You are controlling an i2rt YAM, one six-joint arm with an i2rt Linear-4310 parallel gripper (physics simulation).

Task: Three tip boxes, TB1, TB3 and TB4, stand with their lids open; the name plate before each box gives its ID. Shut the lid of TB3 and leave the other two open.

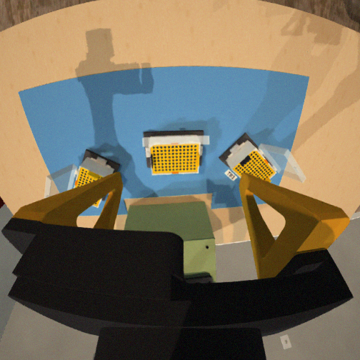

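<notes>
A tip box with a yellow rack [256,167] stands at the right of the blue mat, turned at an angle. The small name plate [230,175] at its lower left appears to read TB3. Its clear lid [286,161] is open, out to the right. A second tip box [175,159] stands in the middle, its clear lid seen nearly edge-on along its far side; no readable plate shows. A third tip box [88,177] stands at the left, partly hidden by the left finger, its clear lid [60,181] open to the left. My gripper [180,178] is wide open and empty, above the near side of the mat.
The blue mat [200,95] lies on a light wooden table [180,45] with a curved far edge. A green block-like body [167,217] is at the near edge, between the fingers. The arm's shadow falls across the mat's left part. Grey floor shows beyond the near edge.
</notes>
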